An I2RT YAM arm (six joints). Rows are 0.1 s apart.
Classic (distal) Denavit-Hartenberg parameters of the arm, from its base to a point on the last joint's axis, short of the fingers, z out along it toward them. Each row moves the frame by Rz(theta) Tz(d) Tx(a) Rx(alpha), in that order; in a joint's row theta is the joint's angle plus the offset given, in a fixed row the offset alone. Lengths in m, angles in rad.
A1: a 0.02; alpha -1.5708; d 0.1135; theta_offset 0
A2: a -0.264; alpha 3.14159; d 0; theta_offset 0
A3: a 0.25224; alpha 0; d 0; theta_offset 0.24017
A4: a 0.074; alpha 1.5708; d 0; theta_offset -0.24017
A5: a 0; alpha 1.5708; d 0; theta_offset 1.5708
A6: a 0; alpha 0; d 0.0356; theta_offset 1.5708
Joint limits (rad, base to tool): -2.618..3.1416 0..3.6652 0..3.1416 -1.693..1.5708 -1.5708..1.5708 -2.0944..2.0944
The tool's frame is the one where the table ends.
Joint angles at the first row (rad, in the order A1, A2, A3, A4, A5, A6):
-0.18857, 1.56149, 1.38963, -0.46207, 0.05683, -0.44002
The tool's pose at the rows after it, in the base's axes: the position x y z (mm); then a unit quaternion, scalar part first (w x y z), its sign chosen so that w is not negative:
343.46 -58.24 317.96 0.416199 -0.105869 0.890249 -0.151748
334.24 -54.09 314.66 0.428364 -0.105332 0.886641 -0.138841
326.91 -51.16 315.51 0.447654 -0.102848 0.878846 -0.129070
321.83 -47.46 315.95 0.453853 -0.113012 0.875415 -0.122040
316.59 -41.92 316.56 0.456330 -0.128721 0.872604 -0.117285
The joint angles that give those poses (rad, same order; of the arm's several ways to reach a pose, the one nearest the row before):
-0.16239, 1.53020, 1.31908, -0.44294, 0.05469, -0.42611
-0.15724, 1.48840, 1.26103, -0.40957, 0.03051, -0.40911
-0.15437, 1.45042, 1.21795, -0.36908, 0.00812, -0.39164
-0.14763, 1.42694, 1.19614, -0.36152, -0.01106, -0.39851
-0.13436, 1.40359, 1.17806, -0.36426, -0.02431, -0.41430

